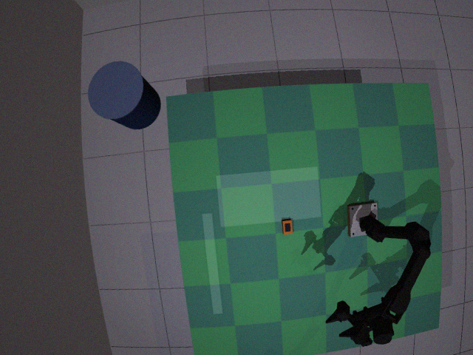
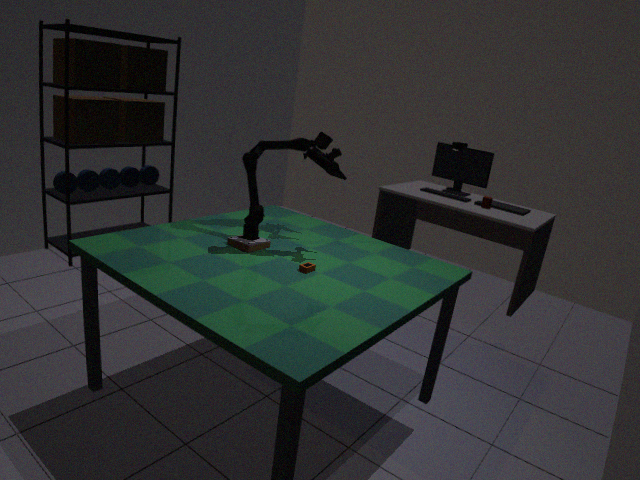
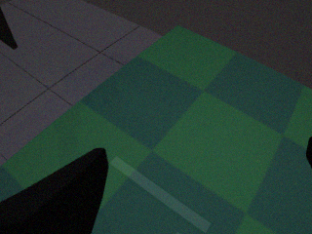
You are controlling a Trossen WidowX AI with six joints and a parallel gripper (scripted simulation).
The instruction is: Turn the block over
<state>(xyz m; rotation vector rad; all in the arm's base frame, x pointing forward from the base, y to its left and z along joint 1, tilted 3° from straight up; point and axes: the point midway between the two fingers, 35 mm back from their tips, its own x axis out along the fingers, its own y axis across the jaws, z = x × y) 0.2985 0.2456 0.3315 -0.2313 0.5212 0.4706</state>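
Now: gripper tip 50 mm short of the block, 340 mm to the left of it and 330 mm above it.
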